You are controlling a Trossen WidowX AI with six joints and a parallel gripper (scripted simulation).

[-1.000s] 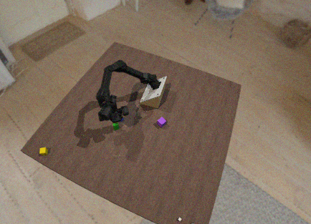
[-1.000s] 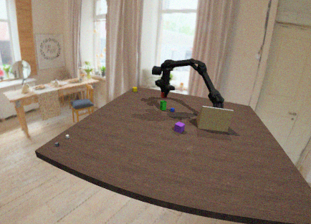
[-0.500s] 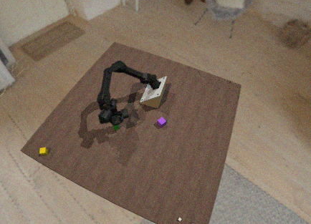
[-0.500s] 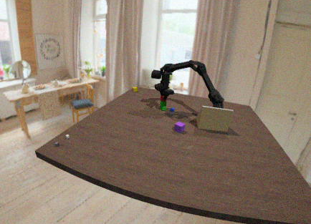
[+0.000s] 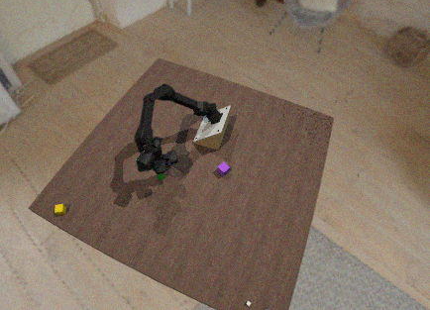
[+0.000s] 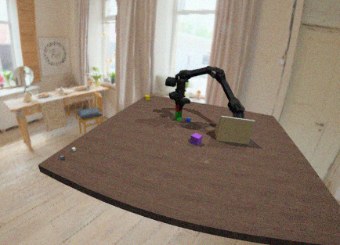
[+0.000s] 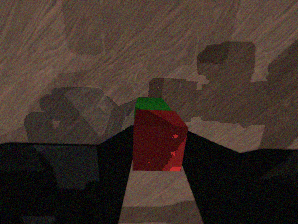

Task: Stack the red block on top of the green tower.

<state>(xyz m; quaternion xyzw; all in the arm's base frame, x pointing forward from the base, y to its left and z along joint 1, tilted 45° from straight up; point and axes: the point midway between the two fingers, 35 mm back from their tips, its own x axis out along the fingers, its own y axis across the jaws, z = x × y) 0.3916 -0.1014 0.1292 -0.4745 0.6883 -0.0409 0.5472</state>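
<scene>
The red block is 10 mm above my gripper tip. Round my gripper tip: purple block 290 mm to the left, 150 mm behind, 50 mm below; small blue block 80 mm behind, 70 mm below; yellow block 370 mm to the right, 350 mm ahead, 60 mm below.
</scene>
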